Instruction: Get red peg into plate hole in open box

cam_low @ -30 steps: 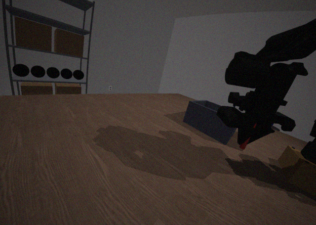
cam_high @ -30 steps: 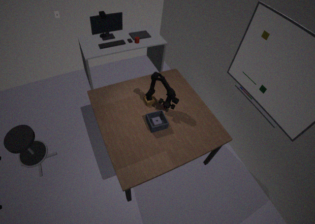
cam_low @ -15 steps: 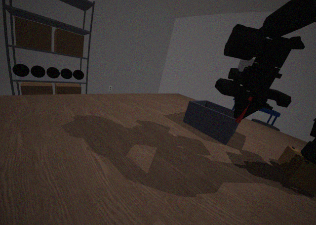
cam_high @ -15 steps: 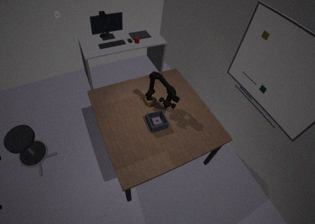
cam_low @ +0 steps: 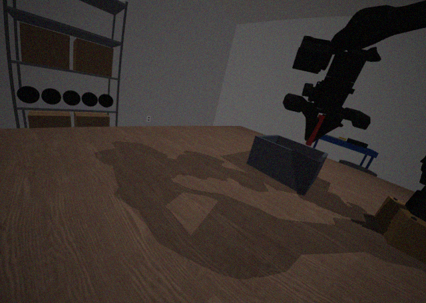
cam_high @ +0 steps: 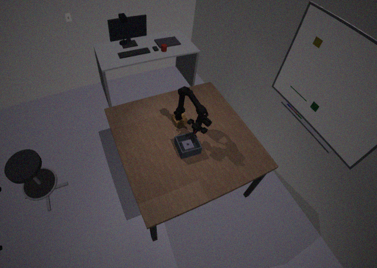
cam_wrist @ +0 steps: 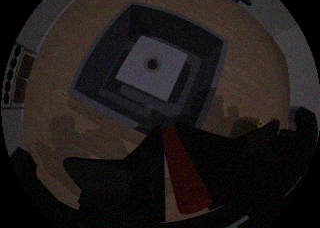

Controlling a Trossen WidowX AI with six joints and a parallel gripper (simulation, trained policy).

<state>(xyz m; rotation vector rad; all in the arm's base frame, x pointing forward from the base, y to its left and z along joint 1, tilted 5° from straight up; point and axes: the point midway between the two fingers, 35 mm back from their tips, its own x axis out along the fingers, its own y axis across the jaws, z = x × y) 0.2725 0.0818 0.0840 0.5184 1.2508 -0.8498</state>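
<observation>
Right now the plate is 5 cm ahead of my gripper tip, 7 cm to the right of it and 9 cm below it. Also, from my gripper tip: red peg 1 cm behind, 1 cm to the left, 3 cm above; blue box 5 cm ahead, 7 cm to the right, 11 cm below.
</observation>
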